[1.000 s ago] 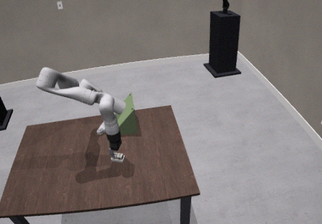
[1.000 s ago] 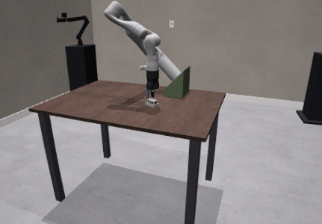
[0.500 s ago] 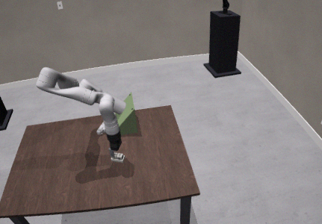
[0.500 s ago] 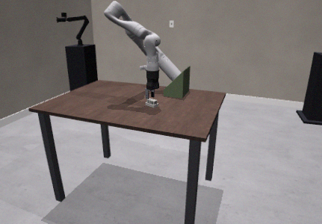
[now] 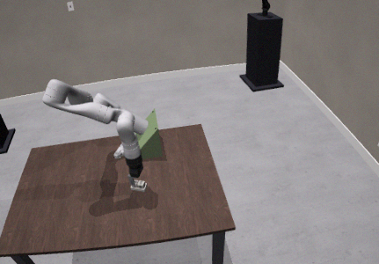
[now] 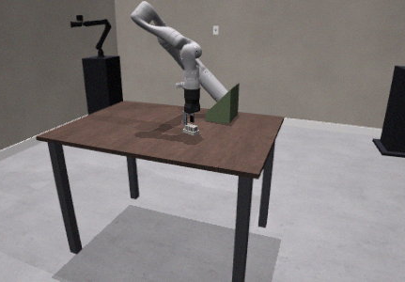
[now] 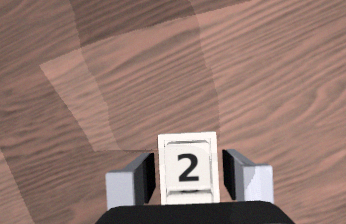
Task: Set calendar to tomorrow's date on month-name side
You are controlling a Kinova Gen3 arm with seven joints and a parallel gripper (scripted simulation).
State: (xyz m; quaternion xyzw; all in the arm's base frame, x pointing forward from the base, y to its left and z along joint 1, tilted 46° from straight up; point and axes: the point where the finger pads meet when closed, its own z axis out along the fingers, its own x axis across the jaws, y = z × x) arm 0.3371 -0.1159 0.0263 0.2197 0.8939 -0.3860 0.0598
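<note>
My gripper is now 40 mm above the digit cube. From my hand the other things lie so: white calendar tray 60 mm below, 20 mm to the left, 10 mm ahead; then white cube 40 mm below, 30 mm to the left, 10 mm ahead.
</note>
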